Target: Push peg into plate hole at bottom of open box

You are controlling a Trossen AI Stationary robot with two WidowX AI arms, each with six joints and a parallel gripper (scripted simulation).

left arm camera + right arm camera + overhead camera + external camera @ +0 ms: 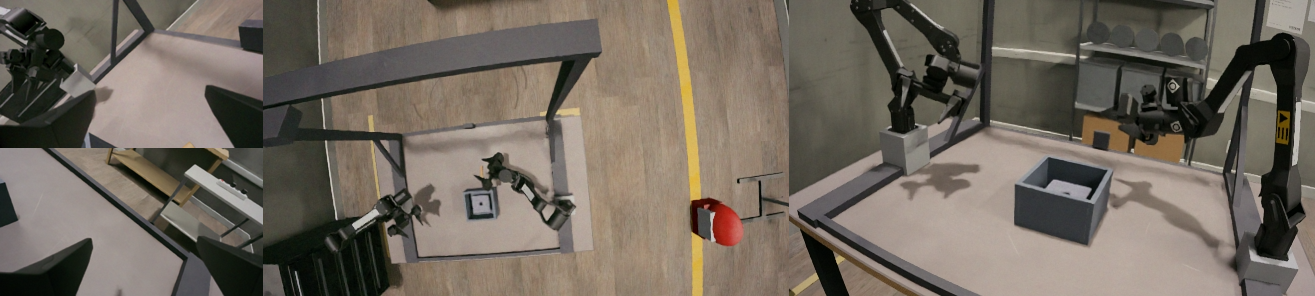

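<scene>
Now: the tan peg 240 mm behind my right hand, 320 mm to the left of it and 200 mm below it. From my right hand the other things lie so: grey box (80 mm behind, 320 mm to the left, 180 mm below).
</scene>
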